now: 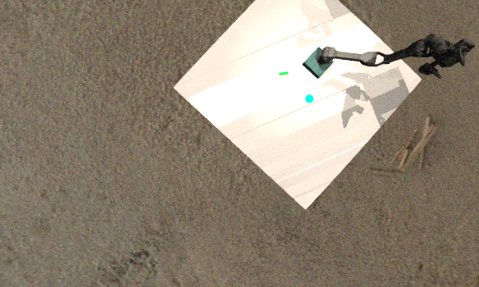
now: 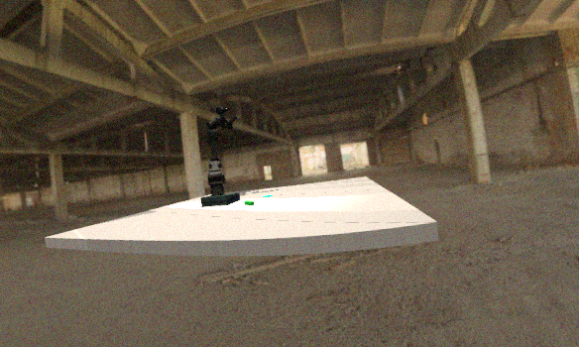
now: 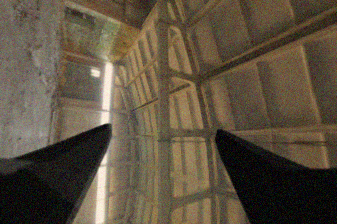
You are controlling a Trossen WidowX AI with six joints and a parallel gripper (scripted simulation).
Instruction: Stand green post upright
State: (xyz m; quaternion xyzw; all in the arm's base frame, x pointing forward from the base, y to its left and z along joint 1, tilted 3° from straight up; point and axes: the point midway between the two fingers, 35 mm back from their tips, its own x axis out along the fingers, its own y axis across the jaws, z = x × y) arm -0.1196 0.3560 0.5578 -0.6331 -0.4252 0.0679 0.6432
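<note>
Right now my gripper tip is 360 mm short of the green post, 500 mm to the left of it and 590 mm above it. Round my gripper tip: cyan circle (320 mm ahead, 240 mm to the right, 600 mm below).
</note>
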